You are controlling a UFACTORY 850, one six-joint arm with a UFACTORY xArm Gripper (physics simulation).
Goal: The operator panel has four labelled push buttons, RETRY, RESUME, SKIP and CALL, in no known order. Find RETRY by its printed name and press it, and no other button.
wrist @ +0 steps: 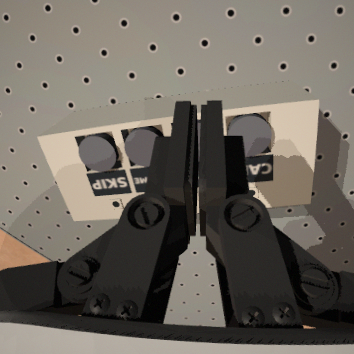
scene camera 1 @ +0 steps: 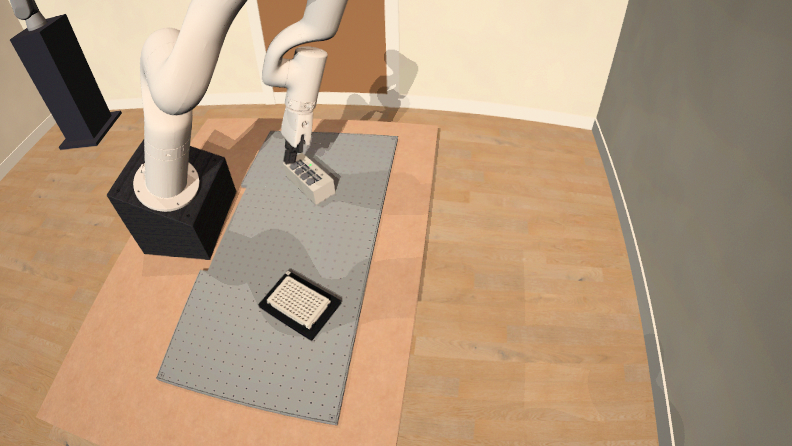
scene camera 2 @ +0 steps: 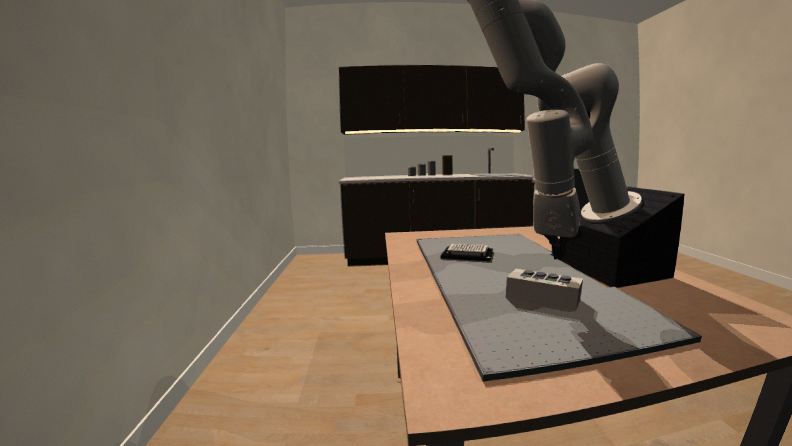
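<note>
The operator panel [scene camera 1: 323, 193] [scene camera 2: 540, 296] [wrist: 299, 125] is a pale box with a row of round grey buttons. In the wrist view its labels are upside down: the SKIP button [wrist: 97, 152] is at the left, a button [wrist: 142, 145] with a label ending in "ME" is beside it, and the button [wrist: 250, 134] with a partly covered "CA" label is at the right. The fingers hide most of the button between these, and its label; RETRY cannot be read. A green light [scene camera 1: 310, 165] [scene camera 2: 549, 282] is lit on the panel. My gripper [scene camera 1: 289, 160] [scene camera 2: 556, 257] [wrist: 199, 130] is shut and empty, above the panel, apart from the buttons.
The panel stands on a grey perforated board [scene camera 1: 254, 354] [scene camera 2: 498, 354] on the table [scene camera 1: 99, 354] [scene camera 2: 432, 409]. A white well plate [scene camera 1: 298, 300] [scene camera 2: 468, 248] sits on a black holder farther along the board. The arm's black base block [scene camera 1: 171, 232] [scene camera 2: 648, 249] stands beside the board.
</note>
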